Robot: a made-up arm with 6 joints.
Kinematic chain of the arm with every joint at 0, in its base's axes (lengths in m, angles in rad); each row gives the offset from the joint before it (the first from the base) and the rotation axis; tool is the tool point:
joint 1: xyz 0 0 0.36 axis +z
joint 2: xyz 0 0 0 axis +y
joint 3: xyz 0 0 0.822 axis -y
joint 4: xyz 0 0 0 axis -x
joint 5: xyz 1.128 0 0 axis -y
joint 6: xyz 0 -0.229 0 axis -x
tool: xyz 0 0 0
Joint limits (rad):
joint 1: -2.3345..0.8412
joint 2: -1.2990..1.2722
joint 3: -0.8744..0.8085
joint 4: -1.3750..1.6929
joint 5: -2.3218..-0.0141
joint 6: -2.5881..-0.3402
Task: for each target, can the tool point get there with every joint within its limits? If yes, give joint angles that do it. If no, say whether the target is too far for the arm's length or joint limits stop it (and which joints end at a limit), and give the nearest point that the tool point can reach.
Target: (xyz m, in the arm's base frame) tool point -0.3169 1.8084 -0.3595
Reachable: no: joint limits stop it (at a limit: joint 1, joint 4) | nearest point 0.7370 0.8660 -0.3595 | short by 1.414 m
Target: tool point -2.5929 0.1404 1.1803
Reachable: no: too far | nearest point -1.5631 0.0846 1.4330 | short by 1.062 m
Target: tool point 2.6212 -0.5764 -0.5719
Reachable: no: too far | nearest point 1.7234 -0.3790 -0.0035 | short by 1.081 m
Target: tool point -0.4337 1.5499 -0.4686
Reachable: no: joint limits stop it (at a limit: joint 1, joint 4) | nearest point 0.5566 0.6643 -0.4686 | short by 1.329 m
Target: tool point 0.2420 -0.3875 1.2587
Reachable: yes | joints -0.4879 -0.9267 -0.5663 0.0344 -0.4581 -1.9445
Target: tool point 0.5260 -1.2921 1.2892
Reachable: yes | joints -1.0989 0.3151 0.6163 -1.0252 -1.5630 -0.6767
